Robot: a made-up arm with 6 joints. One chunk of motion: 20 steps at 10 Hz.
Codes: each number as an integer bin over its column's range. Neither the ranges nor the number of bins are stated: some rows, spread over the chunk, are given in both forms.
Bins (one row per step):
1: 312 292 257 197 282 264
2: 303 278 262 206 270 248
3: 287 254 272 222 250 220
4: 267 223 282 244 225 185
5: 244 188 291 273 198 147
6: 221 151 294 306 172 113
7: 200 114 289 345 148 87
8: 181 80 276 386 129 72
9: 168 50 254 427 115 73
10: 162 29 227 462 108 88
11: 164 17 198 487 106 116
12: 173 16 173 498 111 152
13: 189 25 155 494 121 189
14: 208 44 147 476 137 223
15: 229 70 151 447 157 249
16: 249 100 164 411 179 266
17: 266 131 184 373 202 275
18: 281 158 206 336 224 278
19: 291 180 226 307 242 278
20: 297 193 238 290 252 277
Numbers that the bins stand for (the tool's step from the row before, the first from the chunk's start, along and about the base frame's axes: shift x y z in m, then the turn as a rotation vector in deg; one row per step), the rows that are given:
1: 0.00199 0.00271 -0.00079 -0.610 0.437 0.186
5: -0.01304 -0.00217 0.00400 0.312 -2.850 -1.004
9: -0.02985 -0.00865 -0.00121 2.181 -6.099 -1.757
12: -0.02874 -0.01025 -0.01262 3.042 -6.256 -0.953
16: -0.01194 -0.00630 -0.01389 1.987 -3.594 0.207
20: -0.00132 -0.00194 -0.00347 0.519 -0.737 0.319
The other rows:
2: 0.00000 0.00206 -0.00008 -0.501 -0.032 0.024
3: -0.00353 0.00093 0.00132 -0.306 -0.815 -0.261
4: -0.00796 -0.00053 0.00273 -0.040 -1.794 -0.617
6: -0.01813 -0.00391 0.00442 0.713 -3.868 -1.350
7: -0.02277 -0.00565 0.00372 1.186 -4.807 -1.615
8: -0.02697 -0.00724 0.00189 1.683 -5.551 -1.767
10: -0.03118 -0.00964 -0.00502 2.605 -6.373 -1.605
11: -0.03073 -0.01020 -0.00910 2.909 -6.451 -1.320
13: -0.02521 -0.00983 -0.01516 2.994 -5.864 -0.577
14: -0.02100 -0.00893 -0.01629 2.775 -5.238 -0.231
15: -0.01636 -0.00771 -0.01572 2.423 -4.455 0.034
17: -0.00818 -0.00485 -0.01107 1.526 -2.694 0.298
18: -0.00486 -0.00358 -0.00797 1.077 -1.833 0.329
19: -0.00265 -0.00255 -0.00516 0.725 -1.128 0.329

